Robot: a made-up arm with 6 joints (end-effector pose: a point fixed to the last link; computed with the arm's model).
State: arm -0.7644 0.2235 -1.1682 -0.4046 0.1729 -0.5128
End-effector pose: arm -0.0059 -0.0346 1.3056 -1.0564 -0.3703 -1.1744
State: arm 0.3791 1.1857 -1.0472 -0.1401 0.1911 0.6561
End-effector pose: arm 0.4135 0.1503 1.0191 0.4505 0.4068 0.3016
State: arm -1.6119 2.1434 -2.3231 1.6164 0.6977 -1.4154
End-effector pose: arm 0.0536 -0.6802 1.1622 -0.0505 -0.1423 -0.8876
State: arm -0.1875 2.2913 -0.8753 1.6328 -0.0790 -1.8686
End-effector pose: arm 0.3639 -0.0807 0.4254 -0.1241 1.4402 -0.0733
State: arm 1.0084 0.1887 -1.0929 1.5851 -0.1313 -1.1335
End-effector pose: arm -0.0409 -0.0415 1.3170 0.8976 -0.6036 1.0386
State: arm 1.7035 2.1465 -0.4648 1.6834 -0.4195 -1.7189
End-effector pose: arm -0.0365 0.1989 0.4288 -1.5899 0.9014 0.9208
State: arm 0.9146 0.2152 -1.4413 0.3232 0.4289 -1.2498
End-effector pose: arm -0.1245 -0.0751 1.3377 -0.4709 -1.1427 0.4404
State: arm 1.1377 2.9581 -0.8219 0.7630 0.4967 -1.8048
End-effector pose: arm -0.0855 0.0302 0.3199 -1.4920 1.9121 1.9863
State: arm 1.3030 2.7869 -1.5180 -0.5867 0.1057 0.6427
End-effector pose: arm 0.1024 0.4724 0.3330 -0.8507 1.1456 1.0016
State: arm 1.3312 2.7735 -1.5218 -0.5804 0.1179 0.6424
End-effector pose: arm 0.0905 0.4818 0.3401 -0.8613 1.1310 1.0180
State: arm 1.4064 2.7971 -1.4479 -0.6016 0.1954 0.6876
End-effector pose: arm 0.0498 0.4354 0.3078 -1.0159 1.2095 0.9621
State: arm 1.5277 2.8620 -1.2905 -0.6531 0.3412 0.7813
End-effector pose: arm 0.0021 0.3144 0.2580 -1.3420 1.3201 0.7832
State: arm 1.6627 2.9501 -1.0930 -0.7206 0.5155 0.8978
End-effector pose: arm -0.0099 0.1533 0.2435 -1.7499 1.3244 0.4895
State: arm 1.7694 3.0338 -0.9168 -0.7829 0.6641 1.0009
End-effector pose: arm 0.0155 0.0234 0.2744 -2.0860 1.2023 0.1909
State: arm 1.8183 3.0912 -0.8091 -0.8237 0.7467 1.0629
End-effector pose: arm 0.0418 -0.0449 0.3107 -2.2665 1.0891 0.0034
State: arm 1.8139 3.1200 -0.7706 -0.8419 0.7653 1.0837
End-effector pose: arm 0.0513 -0.0711 0.3259 -2.3212 1.0720 -0.0639
